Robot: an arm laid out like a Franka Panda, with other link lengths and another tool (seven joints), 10 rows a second.
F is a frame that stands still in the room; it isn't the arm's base.
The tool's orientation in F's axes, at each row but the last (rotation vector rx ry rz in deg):
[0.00 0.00 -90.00]
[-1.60 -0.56 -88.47]
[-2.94 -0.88 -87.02]
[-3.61 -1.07 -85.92]
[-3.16 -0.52 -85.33]
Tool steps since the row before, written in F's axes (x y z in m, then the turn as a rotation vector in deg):
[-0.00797 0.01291 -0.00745 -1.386 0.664 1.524]
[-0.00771 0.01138 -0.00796 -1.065 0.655 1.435]
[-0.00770 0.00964 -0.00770 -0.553 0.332 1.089]
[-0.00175 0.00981 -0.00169 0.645 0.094 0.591]
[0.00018 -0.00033 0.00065 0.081 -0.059 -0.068]
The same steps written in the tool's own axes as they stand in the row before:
[-0.01291 -0.00797 -0.00745 -0.664 -1.386 1.524]
[-0.01177 -0.00731 -0.00777 -0.649 -1.064 1.438]
[-0.01034 -0.00701 -0.00744 -0.314 -0.561 1.090]
[-0.00998 -0.00101 -0.00121 -0.017 0.632 0.612]
[0.00037 0.00013 0.00064 0.063 0.078 -0.068]

